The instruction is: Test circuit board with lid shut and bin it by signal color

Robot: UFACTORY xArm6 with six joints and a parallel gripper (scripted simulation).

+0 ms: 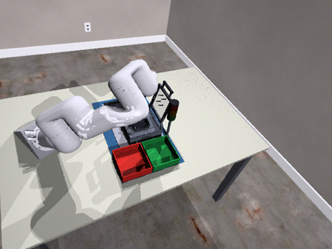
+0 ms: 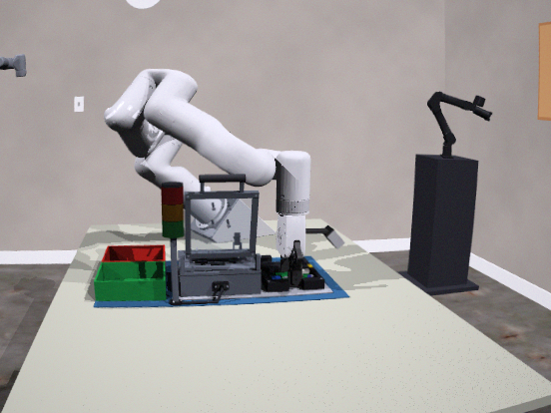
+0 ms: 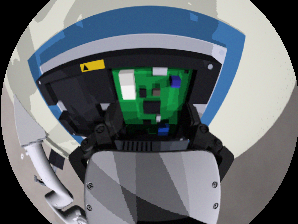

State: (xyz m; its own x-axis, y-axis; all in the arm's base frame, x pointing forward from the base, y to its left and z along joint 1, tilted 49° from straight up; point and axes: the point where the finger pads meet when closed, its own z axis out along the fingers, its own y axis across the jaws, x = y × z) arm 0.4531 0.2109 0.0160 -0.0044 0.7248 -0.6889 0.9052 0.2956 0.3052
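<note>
The green circuit board lies right at my hand. From my hand the other things lie so: tester plate (30 mm behind, 160 mm to the right, 50 mm above); then green bin (10 mm ahead, 370 mm to the right, 10 mm below); then clear lid (80 mm ahead, 170 mm to the right, 160 mm above).
</note>
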